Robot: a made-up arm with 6 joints.
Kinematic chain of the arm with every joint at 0, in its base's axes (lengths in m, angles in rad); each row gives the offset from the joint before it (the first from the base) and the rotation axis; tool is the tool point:
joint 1: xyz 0 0 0.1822 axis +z
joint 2: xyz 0 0 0 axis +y
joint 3: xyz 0 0 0.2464 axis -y
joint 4: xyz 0 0 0 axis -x
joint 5: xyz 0.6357 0 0 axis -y
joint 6: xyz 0 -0.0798 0 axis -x
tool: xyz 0 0 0
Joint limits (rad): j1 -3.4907..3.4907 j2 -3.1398..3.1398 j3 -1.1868..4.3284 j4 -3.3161..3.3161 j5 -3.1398..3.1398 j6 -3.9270..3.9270
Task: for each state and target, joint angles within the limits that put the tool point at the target. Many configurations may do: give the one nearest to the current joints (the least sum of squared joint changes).
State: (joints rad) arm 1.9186 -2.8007 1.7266 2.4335 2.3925 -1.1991
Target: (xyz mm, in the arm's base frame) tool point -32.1 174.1 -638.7
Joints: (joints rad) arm 1.4713 -2.8111 2.2050 2.2358 2.3925 -1.1991
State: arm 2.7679 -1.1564 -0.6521 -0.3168 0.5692 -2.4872
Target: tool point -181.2 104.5 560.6
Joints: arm 2.9707 -1.9790 -1.0804 -0.4411 0.5692 -2.4872
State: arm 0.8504 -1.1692 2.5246 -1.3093 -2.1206 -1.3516
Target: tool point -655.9 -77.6 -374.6
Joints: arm 0.0984 -1.8989 2.2069 -1.4100 -2.1206 -1.3516
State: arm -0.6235 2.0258 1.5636 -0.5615 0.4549 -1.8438
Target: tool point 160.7 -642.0 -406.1
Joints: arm -1.2218 2.2417 1.5540 -0.5385 0.4549 -1.8438
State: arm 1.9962 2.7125 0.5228 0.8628 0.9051 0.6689
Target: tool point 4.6 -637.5 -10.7
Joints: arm 1.4956 3.1378 -0.1820 0.8530 0.9051 0.6689
